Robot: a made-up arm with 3 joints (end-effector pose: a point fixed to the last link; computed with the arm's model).
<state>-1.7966 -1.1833 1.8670</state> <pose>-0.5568 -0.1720 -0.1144 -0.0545 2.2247 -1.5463</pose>
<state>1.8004 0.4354 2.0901</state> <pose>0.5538 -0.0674 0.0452 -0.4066 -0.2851 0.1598</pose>
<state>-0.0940 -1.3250 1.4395</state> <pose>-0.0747 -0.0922 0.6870 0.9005 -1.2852 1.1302</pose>
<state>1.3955 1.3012 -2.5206</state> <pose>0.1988 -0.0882 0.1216 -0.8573 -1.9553 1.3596</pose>
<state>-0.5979 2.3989 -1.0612</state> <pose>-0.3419 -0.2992 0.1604 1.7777 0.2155 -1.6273</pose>
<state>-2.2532 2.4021 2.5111</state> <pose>-0.4035 -0.0166 -0.1618 0.3244 0.6733 2.5020</pose>
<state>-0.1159 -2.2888 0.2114</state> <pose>-0.2630 0.0966 0.5850 0.1095 -0.1698 2.2920</pose>
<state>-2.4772 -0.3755 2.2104</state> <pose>-0.2195 -0.1524 -0.4271 0.0556 1.5751 -0.4143</pose>
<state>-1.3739 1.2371 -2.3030</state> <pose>-0.1857 -0.1327 0.0847 1.2321 0.8043 0.3379</pose>
